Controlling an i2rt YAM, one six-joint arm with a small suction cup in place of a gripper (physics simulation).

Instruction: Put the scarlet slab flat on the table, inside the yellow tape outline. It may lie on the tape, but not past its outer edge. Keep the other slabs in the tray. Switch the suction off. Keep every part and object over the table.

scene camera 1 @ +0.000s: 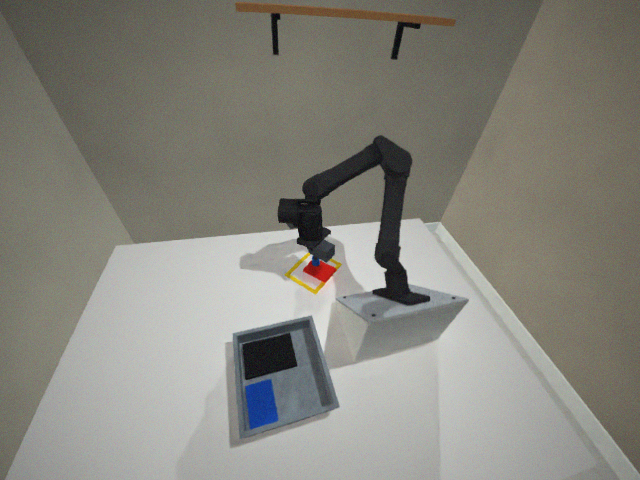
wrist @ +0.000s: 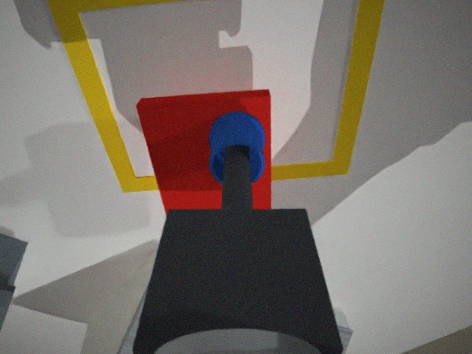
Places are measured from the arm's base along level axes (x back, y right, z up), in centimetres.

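Pixels of known places: end effector, tool point: (scene camera 1: pixel 316 265) (wrist: pixel 236 129); arm's base, origin of the base link: (scene camera 1: pixel 398 296).
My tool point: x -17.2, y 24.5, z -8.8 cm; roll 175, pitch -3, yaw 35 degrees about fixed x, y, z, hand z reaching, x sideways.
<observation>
Ahead of a thing's pixels: the offset from my tool point to its top centre. "*": to the spot under its first point.
The scarlet slab @(dx +0.3, dy -2.9, dz +1.7 cm) (scene camera 1: pixel 323 271) (wrist: pixel 185 145) hangs flat under my suction cup (scene camera 1: pixel 315 261) (wrist: pixel 237 130), which grips it off its middle. It appears a little above the table, but the gap is hard to judge. Its sides run roughly parallel to the yellow tape outline @(* dx -7.0, dy -4.7, dz -2.5 cm) (scene camera 1: pixel 300 283) (wrist: pixel 96 100). In the wrist view it overlaps the near tape strip, and its near end is hidden behind the cup's mount. In the scene view it covers part of the lower right strip. The black slab @(dx -21.3, dy -26.7, dz -1.2 cm) (scene camera 1: pixel 268 355) and the blue slab @(dx -25.1, dy -38.0, dz -1.2 cm) (scene camera 1: pixel 261 404) lie in the grey tray @(dx -18.8, dy -32.4, dz +2.4 cm) (scene camera 1: pixel 323 361).
The arm's base block (scene camera 1: pixel 408 328) stands right of the outline, behind and to the right of the tray. A wooden shelf (scene camera 1: pixel 343 14) hangs high on the back wall. A pale raised strip (scene camera 1: pixel 506 320) runs along the table's right side.
</observation>
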